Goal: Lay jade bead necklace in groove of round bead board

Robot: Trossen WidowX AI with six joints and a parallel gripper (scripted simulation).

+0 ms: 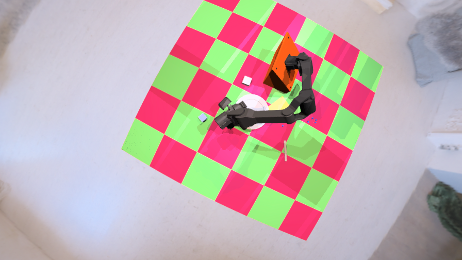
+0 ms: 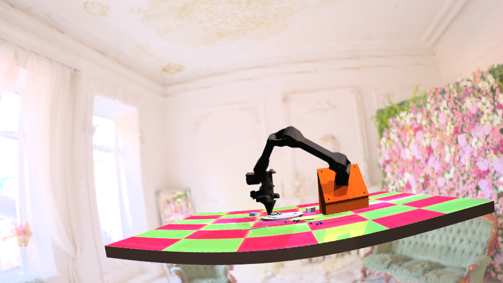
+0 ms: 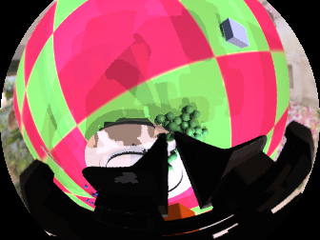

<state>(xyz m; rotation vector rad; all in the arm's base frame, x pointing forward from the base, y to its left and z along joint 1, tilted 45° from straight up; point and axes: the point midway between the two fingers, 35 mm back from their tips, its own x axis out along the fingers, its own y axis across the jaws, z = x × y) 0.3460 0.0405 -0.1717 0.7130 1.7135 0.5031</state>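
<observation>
The round bead board lies 70 mm to the left of my gripper tip, 70 mm behind it and 10 mm below it. Also, from my gripper tip: pale blue cube 140 mm to the right, 110 mm ahead, 10 mm below; then white cube 200 mm behind, 50 mm to the right; then yellow patch 190 mm to the left, 180 mm behind, 20 mm below.
</observation>
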